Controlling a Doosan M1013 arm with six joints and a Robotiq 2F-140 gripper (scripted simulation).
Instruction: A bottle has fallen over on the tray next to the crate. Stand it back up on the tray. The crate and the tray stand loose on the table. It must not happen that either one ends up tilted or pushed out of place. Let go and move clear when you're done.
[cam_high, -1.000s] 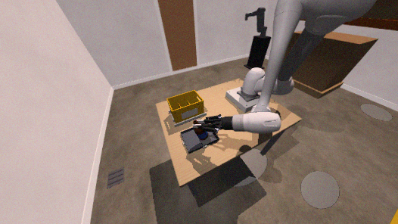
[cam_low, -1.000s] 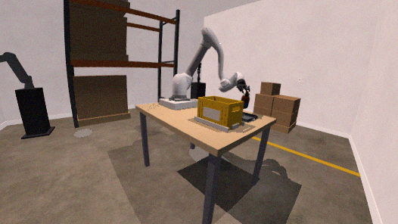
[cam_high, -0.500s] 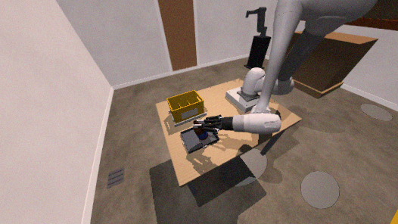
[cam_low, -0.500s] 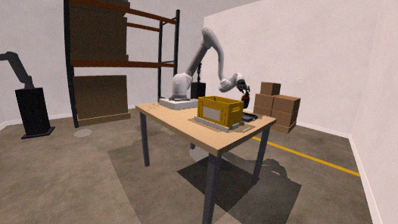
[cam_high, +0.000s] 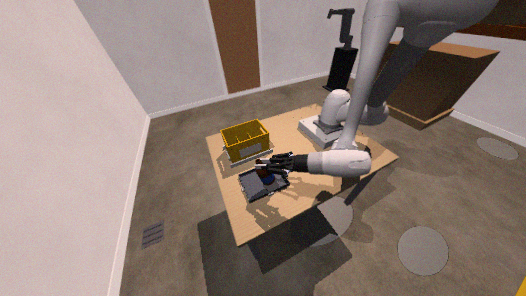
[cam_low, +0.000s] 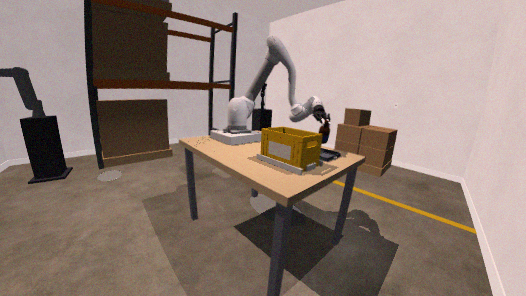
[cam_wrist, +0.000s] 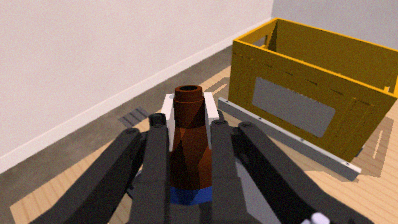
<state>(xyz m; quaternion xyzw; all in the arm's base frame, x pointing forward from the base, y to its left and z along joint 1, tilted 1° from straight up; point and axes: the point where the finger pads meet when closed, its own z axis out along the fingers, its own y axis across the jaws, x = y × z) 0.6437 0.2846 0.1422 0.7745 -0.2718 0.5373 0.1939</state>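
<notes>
Right now the brown bottle is 6 cm below my hand. Also, from my hand: yellow crate (33 cm to the right, 13 cm below, 1 cm ahead); dark grey tray (20 cm below, 4 cm to the right, 1 cm behind).
</notes>
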